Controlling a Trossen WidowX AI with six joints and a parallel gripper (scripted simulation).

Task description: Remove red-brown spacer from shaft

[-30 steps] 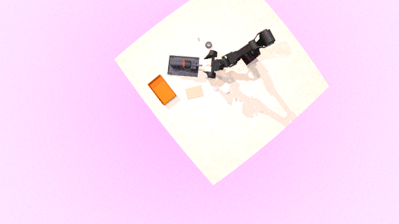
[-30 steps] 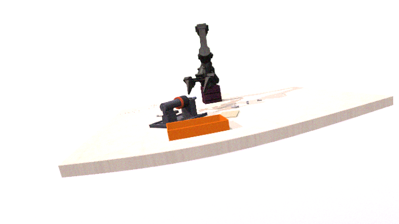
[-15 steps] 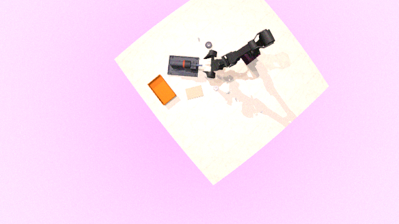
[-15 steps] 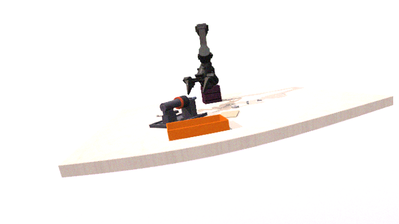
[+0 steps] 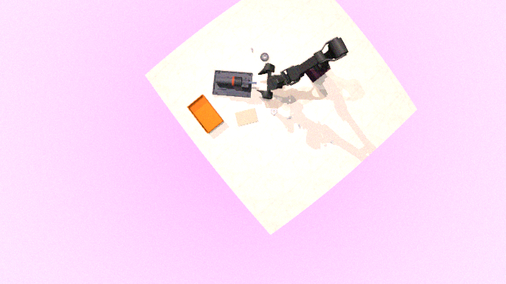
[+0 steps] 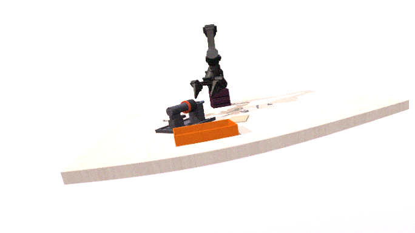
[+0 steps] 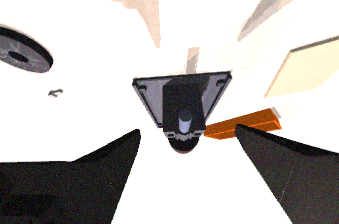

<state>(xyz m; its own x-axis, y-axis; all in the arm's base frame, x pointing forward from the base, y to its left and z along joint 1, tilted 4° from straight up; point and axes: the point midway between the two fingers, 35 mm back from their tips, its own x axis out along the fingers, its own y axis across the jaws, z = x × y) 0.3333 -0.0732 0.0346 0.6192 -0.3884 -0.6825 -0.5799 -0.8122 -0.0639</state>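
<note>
My gripper tip is 110 mm short of the red-brown spacer, 80 mm to the left of it and 20 mm above it. Also, from my gripper tip: support block 130 mm ahead, 90 mm to the right, 50 mm below; then tan pad 150 mm ahead, 130 mm to the left, 90 mm below; then orange tray 350 mm ahead, 10 mm to the right, 90 mm below.
</note>
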